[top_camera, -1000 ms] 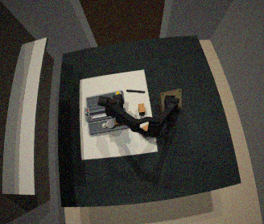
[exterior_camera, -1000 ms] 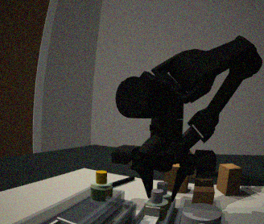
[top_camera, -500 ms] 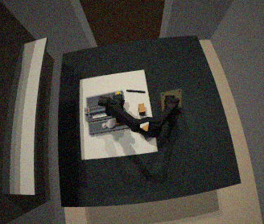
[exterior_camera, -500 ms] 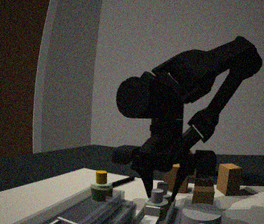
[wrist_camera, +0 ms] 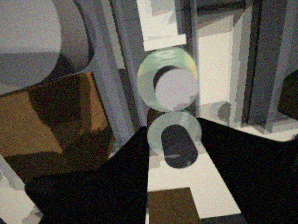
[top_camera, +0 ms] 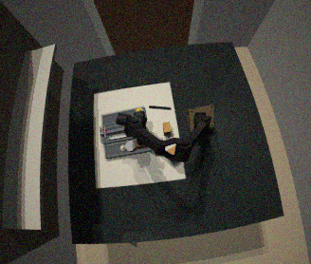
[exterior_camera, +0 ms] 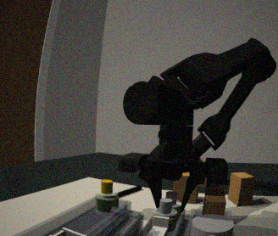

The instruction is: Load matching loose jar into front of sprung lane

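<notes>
The white mat lies 60 mm ahead of my gripper tip, 10 mm to the right of it and 30 mm below it. Round my gripper tip: grey disc: 80 mm ahead, 90 mm to the left; thin black stick: 110 mm behind, 160 mm to the right, 20 mm below.
</notes>
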